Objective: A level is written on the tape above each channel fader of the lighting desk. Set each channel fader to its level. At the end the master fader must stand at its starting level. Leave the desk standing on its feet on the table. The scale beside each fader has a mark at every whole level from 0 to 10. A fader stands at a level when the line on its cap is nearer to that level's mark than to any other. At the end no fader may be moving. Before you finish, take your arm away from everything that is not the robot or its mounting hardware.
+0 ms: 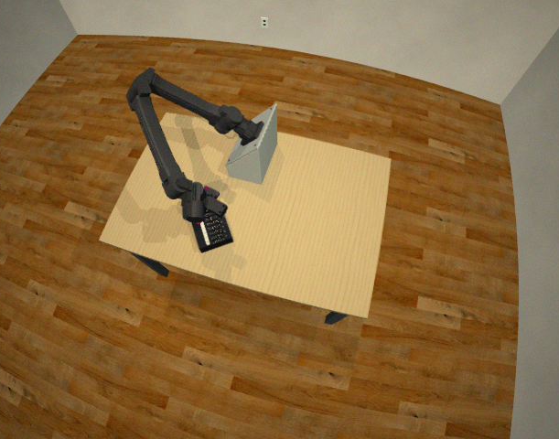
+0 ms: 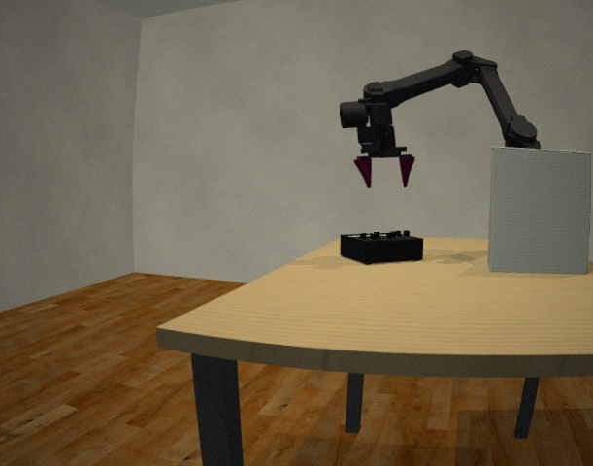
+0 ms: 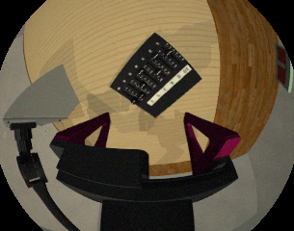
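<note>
The fader cap lies 120 mm below my hand, 60 mm to the left of it and 50 mm ahead of it. Also, from my hand: master cap: 120 mm below, 50 mm behind, 40 mm to the right.
</note>
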